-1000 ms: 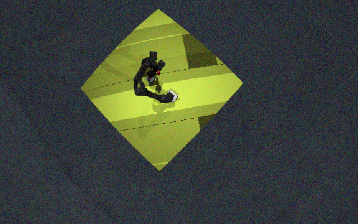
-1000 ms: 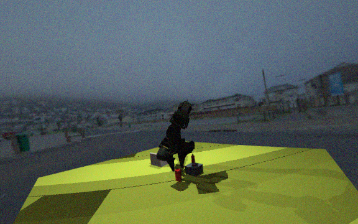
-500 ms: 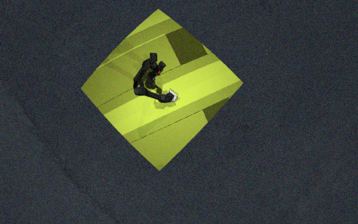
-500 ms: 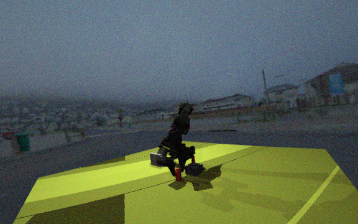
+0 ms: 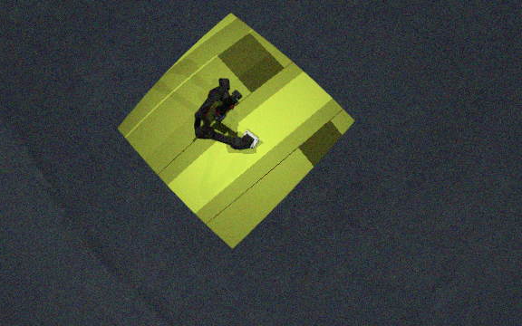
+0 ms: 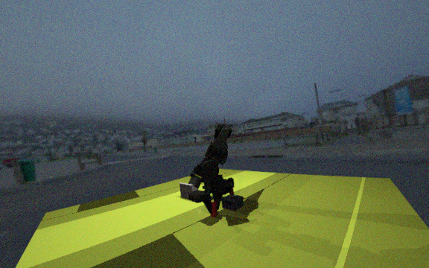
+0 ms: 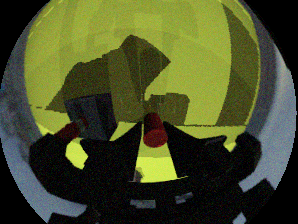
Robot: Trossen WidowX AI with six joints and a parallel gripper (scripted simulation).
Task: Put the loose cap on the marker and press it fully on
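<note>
Right now the dark grey holder block is 10 cm to the left of my gripper tip and 3 cm ahead of it. From my gripper tip the other things lie so: red cap 1 cm above.
</note>
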